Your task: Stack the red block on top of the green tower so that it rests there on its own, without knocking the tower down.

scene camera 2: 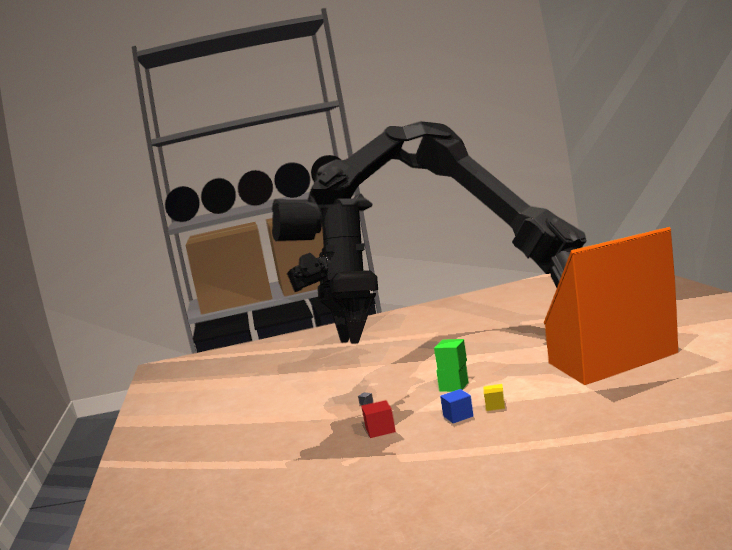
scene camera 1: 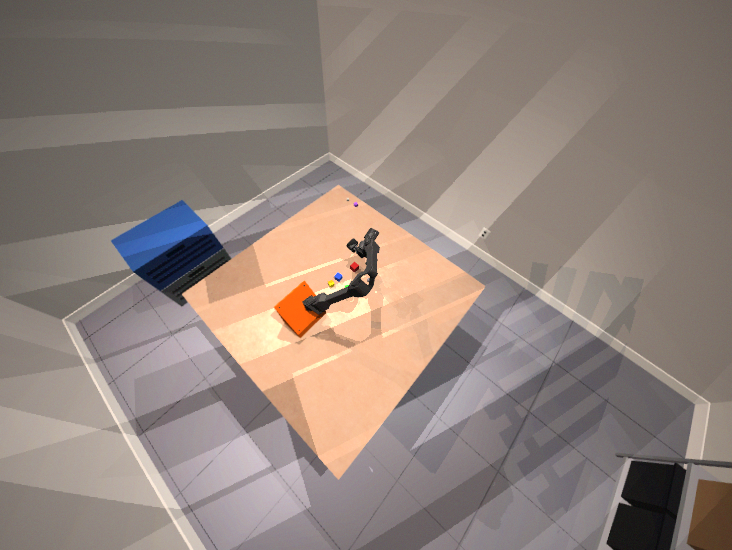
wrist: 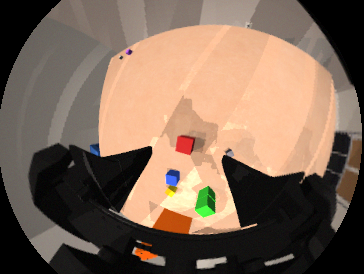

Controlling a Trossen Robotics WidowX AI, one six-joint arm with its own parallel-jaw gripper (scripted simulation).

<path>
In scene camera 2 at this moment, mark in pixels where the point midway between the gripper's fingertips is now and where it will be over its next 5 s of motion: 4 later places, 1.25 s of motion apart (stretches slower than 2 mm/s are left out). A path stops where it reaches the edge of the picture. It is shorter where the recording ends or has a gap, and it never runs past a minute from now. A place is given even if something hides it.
The gripper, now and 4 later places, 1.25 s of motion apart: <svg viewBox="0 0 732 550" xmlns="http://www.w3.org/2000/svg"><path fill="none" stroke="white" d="M349 343L374 401L379 414L380 342L445 319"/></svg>
</path>
